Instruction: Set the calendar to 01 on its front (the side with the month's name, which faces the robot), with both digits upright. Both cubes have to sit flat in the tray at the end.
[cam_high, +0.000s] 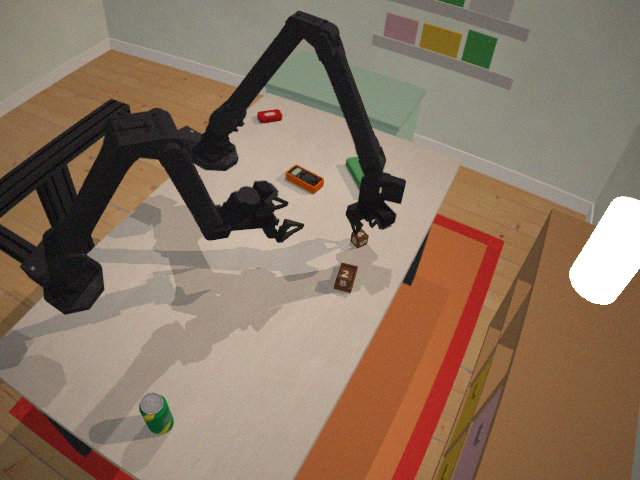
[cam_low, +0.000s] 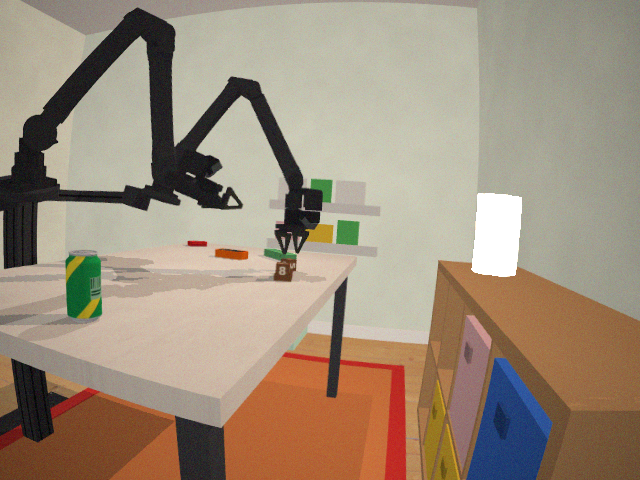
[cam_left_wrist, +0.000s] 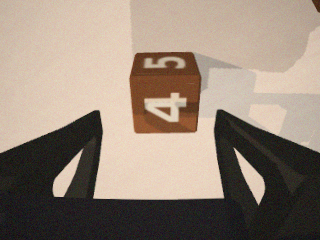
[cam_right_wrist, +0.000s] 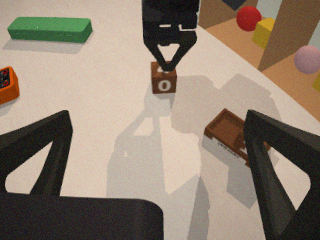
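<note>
My left gripper is now 160 mm to the left of the brown tray, 60 mm above it and 20 mm short of it. Round my left hand: red item: 620 mm behind, 450 mm to the left, 50 mm below; then brown number cube: 180 mm to the right, 40 mm below, 30 mm ahead; then orange multimeter: 300 mm behind, 160 mm to the left, 50 mm below.
</note>
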